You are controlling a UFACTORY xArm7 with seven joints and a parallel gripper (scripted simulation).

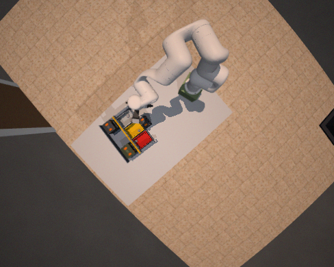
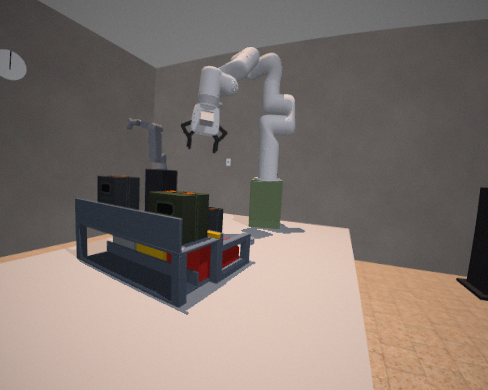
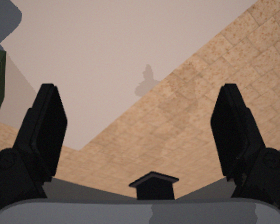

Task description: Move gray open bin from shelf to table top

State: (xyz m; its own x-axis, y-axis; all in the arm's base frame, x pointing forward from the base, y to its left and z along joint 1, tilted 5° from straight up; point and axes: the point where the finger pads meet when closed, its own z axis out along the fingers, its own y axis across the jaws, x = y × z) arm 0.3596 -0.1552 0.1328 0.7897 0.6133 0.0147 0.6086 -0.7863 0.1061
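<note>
The gray open bin is 20 cm ahead of my hand, 6 cm to the right of it and 29 cm below it. The rest, counted from my hand: red bin: 23 cm ahead, 16 cm to the left, 29 cm below; yellow bin: 22 cm ahead, 5 cm to the left, 29 cm below.
</note>
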